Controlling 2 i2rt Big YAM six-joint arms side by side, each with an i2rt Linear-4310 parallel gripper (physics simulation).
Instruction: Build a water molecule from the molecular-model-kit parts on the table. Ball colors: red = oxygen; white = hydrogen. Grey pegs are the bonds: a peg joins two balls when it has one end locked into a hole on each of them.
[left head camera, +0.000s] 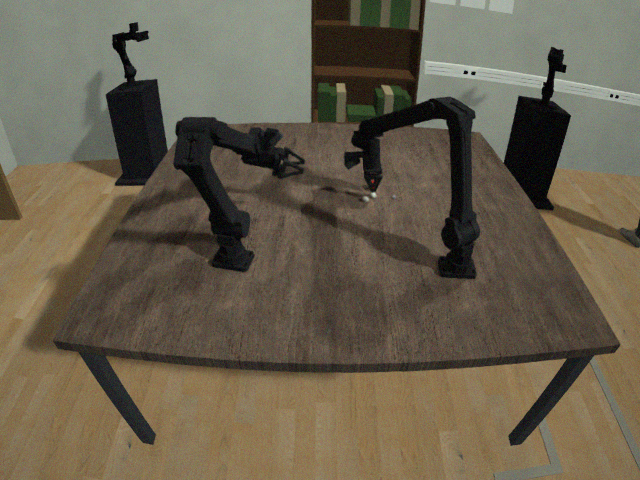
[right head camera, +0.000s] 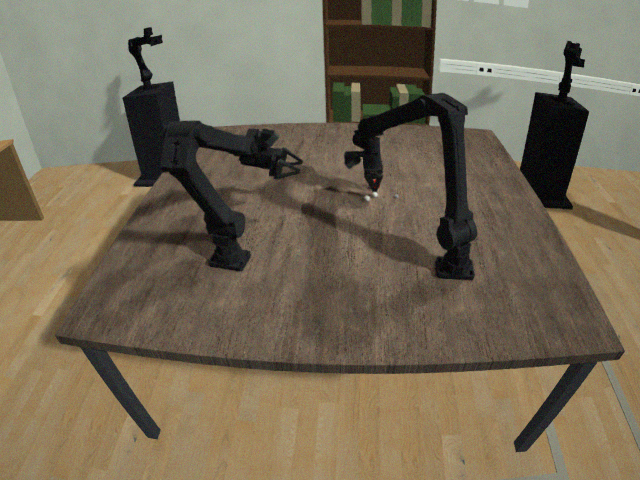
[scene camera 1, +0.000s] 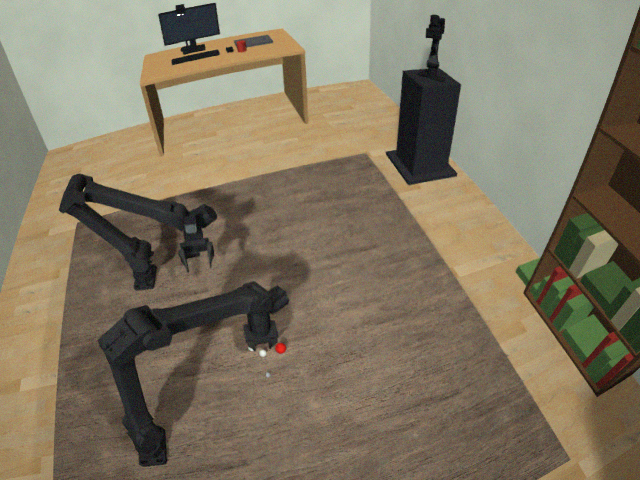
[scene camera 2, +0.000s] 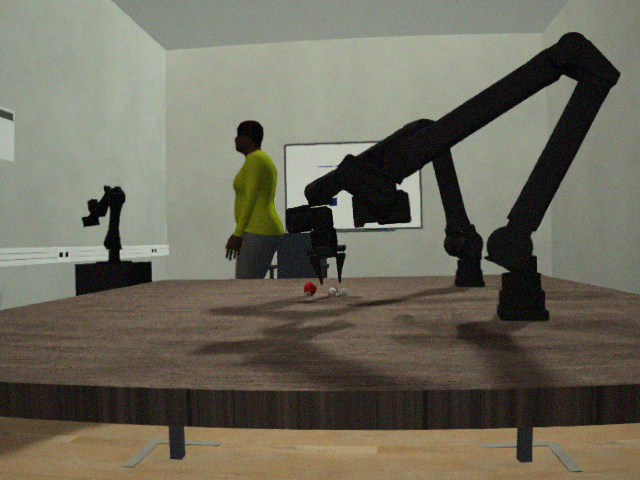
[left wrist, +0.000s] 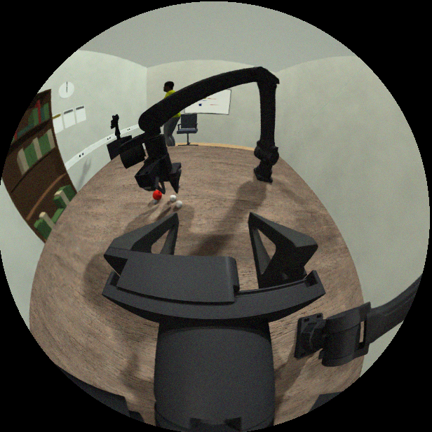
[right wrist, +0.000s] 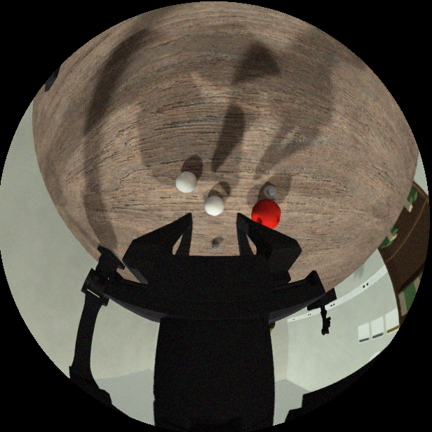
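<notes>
A red ball (scene camera 1: 280, 348) (scene camera 2: 309, 287) (right wrist: 266, 214) with dark holes rests on the table, a grey peg (right wrist: 270, 191) against it. One white ball (scene camera 1: 263, 353) (scene camera 2: 332, 291) (right wrist: 214, 205) lies near it; a second white ball (scene camera 2: 342, 292) (left wrist: 179, 204) (right wrist: 186, 182) lies a little apart. Another grey peg (left head camera: 394, 196) (scene camera 1: 267, 375) (right wrist: 215, 243) lies separately. My right gripper (scene camera 2: 330, 282) (left wrist: 170, 192) is partly open and empty, pointing down with fingertips just above the nearer white ball. My left gripper (left head camera: 301, 166) (scene camera 1: 199, 268) (left wrist: 213, 216) is open and empty, well above the table. Locking is too small to tell.
The brown table (left head camera: 315, 310) bears both arm bases. My right arm (left head camera: 460, 165) arches over the parts from the right. Beyond the table stand a bookshelf (left head camera: 316, 62), two black pedestals (left head camera: 135, 129) (left head camera: 535, 149) with small arms, and a desk (scene camera 1: 222, 72). A person (scene camera 2: 255, 198) stands behind in scene camera 2.
</notes>
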